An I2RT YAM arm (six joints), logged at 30 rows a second.
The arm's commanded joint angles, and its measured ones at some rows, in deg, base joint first. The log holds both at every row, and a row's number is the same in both.
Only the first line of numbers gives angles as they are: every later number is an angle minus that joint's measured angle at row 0.
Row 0, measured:
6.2, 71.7, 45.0, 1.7, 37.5, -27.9
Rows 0 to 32, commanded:
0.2, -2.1, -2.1, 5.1, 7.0, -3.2
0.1, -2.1, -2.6, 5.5, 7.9, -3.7
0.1, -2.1, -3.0, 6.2, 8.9, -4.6
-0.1, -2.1, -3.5, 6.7, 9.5, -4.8
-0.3, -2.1, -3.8, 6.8, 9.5, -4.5
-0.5, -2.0, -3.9, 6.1, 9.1, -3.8
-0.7, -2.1, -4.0, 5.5, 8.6, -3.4
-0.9, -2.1, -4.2, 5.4, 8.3, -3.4
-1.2, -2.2, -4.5, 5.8, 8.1, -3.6
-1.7, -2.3, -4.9, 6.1, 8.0, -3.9
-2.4, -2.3, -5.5, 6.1, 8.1, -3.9
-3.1, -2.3, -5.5, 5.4, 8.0, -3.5
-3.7, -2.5, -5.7, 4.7, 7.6, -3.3
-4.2, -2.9, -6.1, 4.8, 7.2, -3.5
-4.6, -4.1, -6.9, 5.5, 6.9, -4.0
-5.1, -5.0, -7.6, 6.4, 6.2, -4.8
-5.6, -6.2, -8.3, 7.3, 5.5, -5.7
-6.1, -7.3, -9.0, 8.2, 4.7, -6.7
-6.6, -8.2, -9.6, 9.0, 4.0, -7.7
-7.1, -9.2, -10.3, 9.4, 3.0, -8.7
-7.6, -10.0, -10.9, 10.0, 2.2, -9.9
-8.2, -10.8, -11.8, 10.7, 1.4, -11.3
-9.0, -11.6, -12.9, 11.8, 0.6, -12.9
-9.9, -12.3, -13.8, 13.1, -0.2, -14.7
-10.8, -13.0, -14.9, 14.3, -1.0, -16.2
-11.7, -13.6, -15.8, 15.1, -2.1, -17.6
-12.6, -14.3, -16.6, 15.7, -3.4, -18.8
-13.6, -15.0, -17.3, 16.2, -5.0, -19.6
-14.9, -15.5, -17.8, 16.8, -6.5, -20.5
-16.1, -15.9, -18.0, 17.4, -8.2, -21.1
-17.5, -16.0, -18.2, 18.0, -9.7, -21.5
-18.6, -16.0, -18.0, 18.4, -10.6, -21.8
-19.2, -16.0, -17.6, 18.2, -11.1, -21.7
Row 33, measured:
-16.5, -14.8, -17.9, 14.0, -5.4, -18.4
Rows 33 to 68, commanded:
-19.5, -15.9, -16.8, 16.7, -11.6, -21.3
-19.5, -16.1, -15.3, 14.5, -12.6, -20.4
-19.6, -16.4, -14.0, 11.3, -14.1, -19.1
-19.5, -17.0, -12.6, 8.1, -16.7, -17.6
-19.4, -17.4, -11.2, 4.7, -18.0, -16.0
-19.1, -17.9, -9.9, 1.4, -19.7, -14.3
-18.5, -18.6, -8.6, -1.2, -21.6, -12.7
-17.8, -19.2, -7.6, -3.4, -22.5, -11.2
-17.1, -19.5, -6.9, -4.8, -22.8, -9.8
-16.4, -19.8, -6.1, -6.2, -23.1, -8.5
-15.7, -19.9, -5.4, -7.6, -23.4, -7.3
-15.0, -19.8, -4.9, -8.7, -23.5, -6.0
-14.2, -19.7, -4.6, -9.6, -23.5, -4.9
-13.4, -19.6, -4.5, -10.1, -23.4, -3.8
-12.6, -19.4, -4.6, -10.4, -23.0, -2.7
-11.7, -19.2, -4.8, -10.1, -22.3, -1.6
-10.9, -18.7, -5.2, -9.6, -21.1, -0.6
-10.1, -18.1, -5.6, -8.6, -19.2, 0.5
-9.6, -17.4, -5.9, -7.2, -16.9, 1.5
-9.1, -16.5, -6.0, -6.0, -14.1, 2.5
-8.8, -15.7, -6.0, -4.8, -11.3, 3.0
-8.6, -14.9, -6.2, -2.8, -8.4, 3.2
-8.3, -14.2, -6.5, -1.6, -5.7, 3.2
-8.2, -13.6, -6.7, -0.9, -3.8, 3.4
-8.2, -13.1, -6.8, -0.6, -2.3, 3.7
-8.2, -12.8, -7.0, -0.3, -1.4, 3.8
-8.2, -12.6, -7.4, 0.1, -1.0, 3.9
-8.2, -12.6, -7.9, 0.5, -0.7, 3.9
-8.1, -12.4, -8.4, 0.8, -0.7, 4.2
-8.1, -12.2, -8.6, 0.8, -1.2, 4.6
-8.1, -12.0, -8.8, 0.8, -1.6, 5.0
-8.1, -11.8, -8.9, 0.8, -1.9, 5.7
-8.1, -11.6, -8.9, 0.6, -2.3, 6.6
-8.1, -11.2, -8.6, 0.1, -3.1, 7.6
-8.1, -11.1, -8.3, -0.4, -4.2, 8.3
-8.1, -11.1, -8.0, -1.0, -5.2, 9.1
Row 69, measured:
-8.4, -11.7, -8.3, -1.2, -3.9, 4.8
